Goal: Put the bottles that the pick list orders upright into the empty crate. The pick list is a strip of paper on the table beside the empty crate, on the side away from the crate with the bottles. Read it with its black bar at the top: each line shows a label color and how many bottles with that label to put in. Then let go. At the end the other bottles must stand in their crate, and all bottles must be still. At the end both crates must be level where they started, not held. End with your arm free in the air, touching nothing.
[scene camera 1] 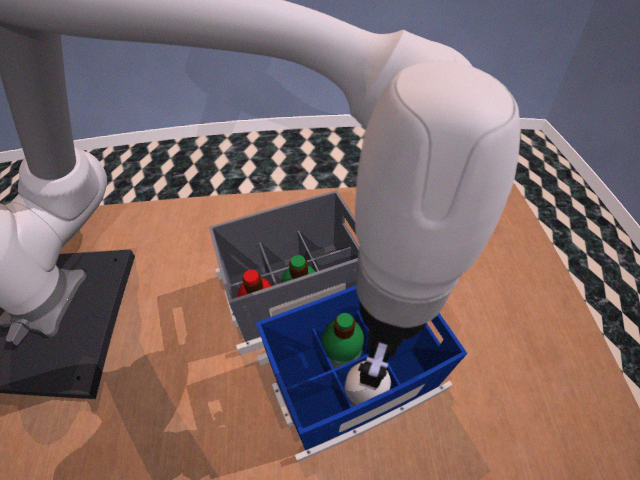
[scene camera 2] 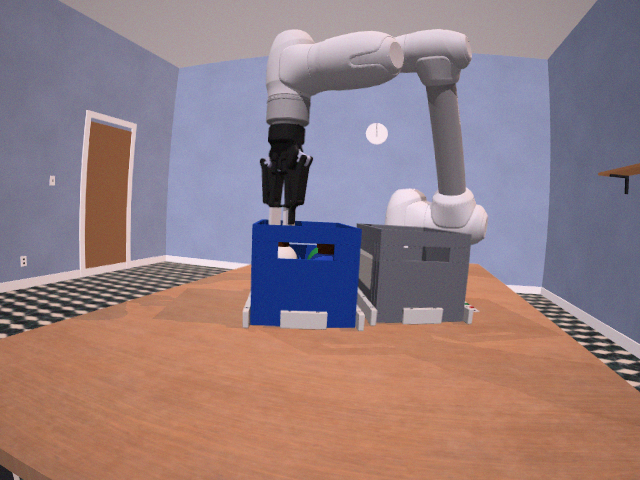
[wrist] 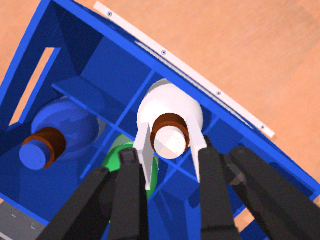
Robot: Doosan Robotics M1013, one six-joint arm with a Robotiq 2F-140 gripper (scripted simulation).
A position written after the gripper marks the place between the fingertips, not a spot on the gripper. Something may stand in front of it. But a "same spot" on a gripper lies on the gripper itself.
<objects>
gripper: scene camera 1 372, 373; scene camera 2; wrist
blue crate: scene camera 1; scene camera 2 331, 286; wrist
same spot on gripper: (scene camera 2: 272, 180) = (wrist: 221, 205)
same spot on blue crate: (scene camera 1: 295, 341) = (wrist: 160, 212)
</objects>
